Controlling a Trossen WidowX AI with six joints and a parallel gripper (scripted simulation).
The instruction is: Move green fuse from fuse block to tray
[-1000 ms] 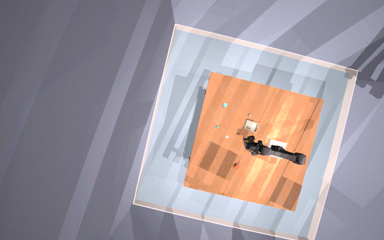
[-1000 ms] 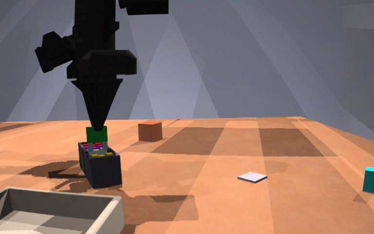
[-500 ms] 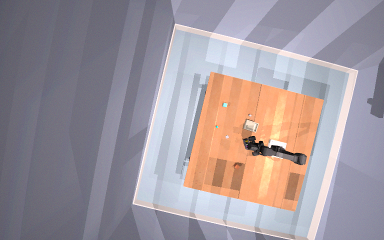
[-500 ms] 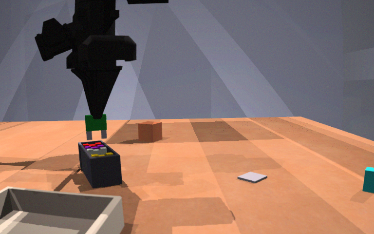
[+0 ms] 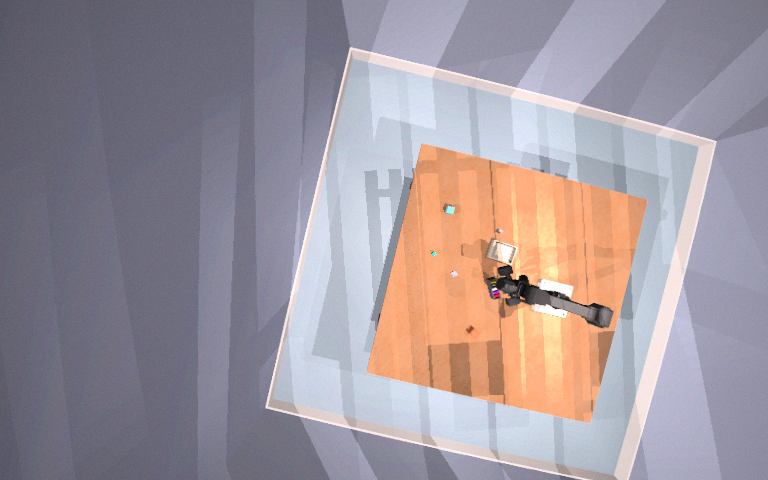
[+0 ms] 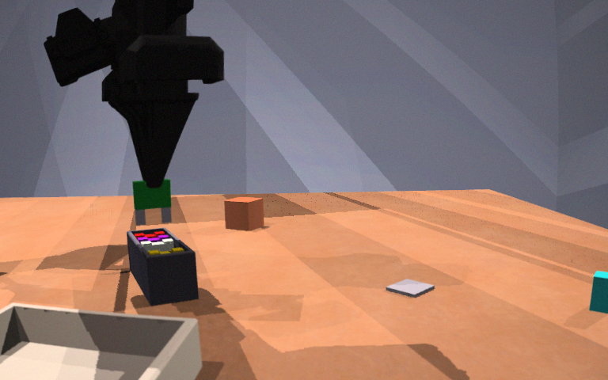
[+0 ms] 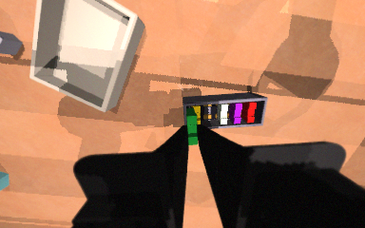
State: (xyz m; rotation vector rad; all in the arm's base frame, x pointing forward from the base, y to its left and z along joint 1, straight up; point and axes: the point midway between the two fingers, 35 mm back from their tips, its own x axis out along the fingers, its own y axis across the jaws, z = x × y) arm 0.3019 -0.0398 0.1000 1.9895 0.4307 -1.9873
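Right now my gripper tip is 15 cm to the left of the white tray, 9 cm above it and 2 cm past it. Round my gripper tip: green fuse: 1 cm below; flat grey tile: 21 cm ahead, 9 cm below, 1 cm to the left; yellow fuse: 7 cm below, 1 cm to the left.
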